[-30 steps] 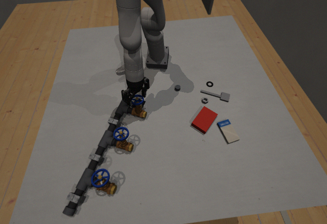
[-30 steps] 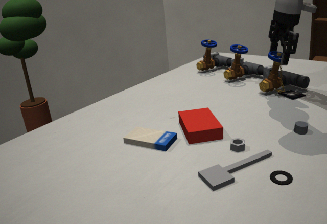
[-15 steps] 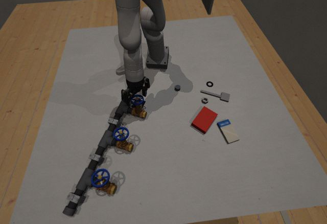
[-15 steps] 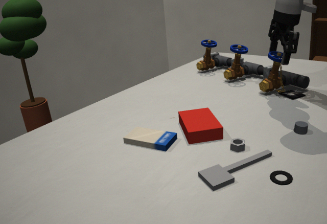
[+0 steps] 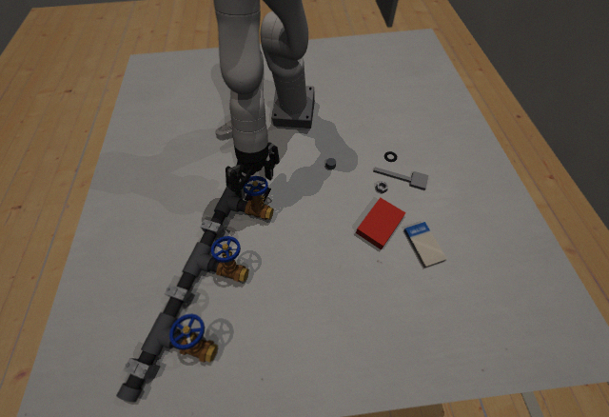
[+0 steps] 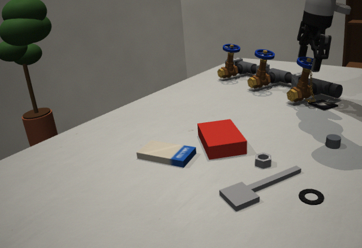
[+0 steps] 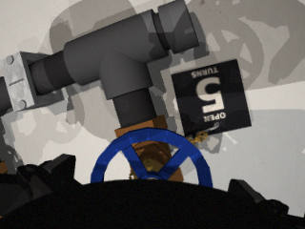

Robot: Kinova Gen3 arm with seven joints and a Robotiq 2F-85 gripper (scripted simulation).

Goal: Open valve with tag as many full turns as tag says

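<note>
Right now my hand is 40 mm past the black tag and 120 mm above it. From my hand the other things lie so: red block: 130 mm ahead, 310 mm to the left, 110 mm below; then small grey cylinder: 100 mm behind, 230 mm to the left, 110 mm below; then grey paddle-shaped tool: 440 mm to the left, 120 mm below.
</note>
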